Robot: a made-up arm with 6 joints. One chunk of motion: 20 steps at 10 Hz.
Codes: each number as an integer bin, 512 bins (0 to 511) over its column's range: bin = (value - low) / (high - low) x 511, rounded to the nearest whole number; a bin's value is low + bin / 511 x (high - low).
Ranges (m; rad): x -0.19..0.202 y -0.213..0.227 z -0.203..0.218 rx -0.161..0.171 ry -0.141..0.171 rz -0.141..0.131
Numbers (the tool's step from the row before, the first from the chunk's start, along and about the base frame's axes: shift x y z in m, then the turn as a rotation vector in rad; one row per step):
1: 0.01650 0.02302 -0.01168 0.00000 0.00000 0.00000
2: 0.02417 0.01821 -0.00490 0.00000 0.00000 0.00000
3: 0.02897 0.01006 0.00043 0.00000 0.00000 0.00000
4: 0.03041 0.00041 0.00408 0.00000 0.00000 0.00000
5: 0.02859 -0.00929 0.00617 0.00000 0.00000 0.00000
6: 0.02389 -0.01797 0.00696 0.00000 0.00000 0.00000
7: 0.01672 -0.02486 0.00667 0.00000 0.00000 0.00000
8: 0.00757 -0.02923 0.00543 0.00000 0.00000 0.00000
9: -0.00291 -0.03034 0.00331 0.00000 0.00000 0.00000
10: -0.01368 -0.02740 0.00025 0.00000 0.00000 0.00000
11: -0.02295 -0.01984 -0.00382 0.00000 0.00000 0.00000
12: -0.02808 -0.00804 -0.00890 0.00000 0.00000 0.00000
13: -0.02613 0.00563 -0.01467 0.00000 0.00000 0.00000
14: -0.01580 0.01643 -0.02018 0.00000 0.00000 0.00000
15: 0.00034 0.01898 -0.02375 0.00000 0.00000 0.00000
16: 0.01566 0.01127 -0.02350 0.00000 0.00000 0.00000
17: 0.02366 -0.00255 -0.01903 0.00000 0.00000 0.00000
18: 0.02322 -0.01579 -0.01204 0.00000 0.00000 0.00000
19: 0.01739 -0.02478 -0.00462 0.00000 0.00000 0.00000
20: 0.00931 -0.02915 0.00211 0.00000 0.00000 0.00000
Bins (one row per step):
1: 269 274 232 248 231 265
2: 279 269 240 248 231 265
3: 285 259 247 248 231 265
4: 287 248 251 248 231 265
5: 285 237 254 248 231 265
6: 279 227 255 248 231 265
7: 269 218 254 248 231 265
8: 258 213 253 248 231 265
9: 244 212 250 248 231 265
10: 230 216 247 248 231 265
11: 218 224 242 248 231 265
12: 211 238 236 248 231 265
13: 214 254 229 248 231 265
14: 227 266 222 248 231 265
15: 248 269 218 248 231 265
16: 268 260 218 248 231 265
17: 279 244 223 248 231 265
18: 278 229 232 248 231 265
19: 270 219 241 248 231 265
20: 260 214 249 248 231 265

